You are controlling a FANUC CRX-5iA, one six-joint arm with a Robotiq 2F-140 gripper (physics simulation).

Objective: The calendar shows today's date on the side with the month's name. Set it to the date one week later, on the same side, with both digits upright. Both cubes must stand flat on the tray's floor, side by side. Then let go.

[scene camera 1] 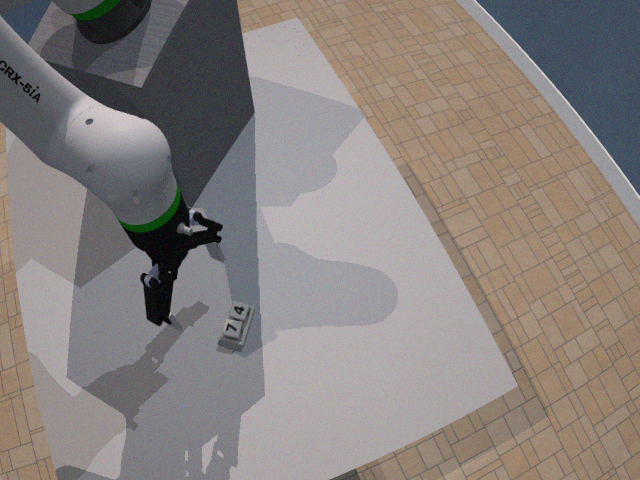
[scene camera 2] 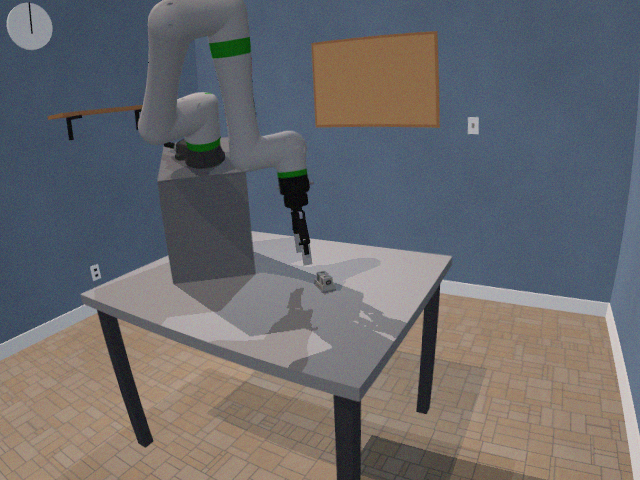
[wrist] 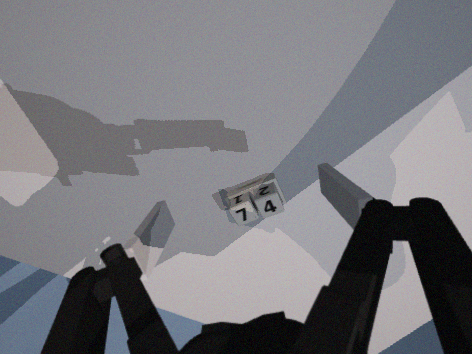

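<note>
Two pale digit cubes stand side by side in the small pale tray (scene camera 1: 230,344) (scene camera 2: 327,290) (wrist: 250,183). The cube with 7 on top (scene camera 1: 232,328) (wrist: 243,215) is at one end, and the cube with 4 on top (scene camera 1: 238,310) (wrist: 270,206) is beside it. In the wrist view their side faces show dark marks like a 1 and a 2, foreshortened. In the scene camera 2 view an end face (scene camera 2: 328,282) shows a round digit, too small to read surely. The month's name is not readable. My gripper (scene camera 1: 189,277) (scene camera 2: 302,254) (wrist: 242,196) is wide open and empty, above the tray and apart from it.
The tray stands on the grey table (scene camera 1: 413,361) (scene camera 2: 196,346). The arm's large grey pedestal (scene camera 1: 217,103) (scene camera 2: 206,227) stands on the table behind the gripper. Shadows of the arm and gripper fall across the table around the tray.
</note>
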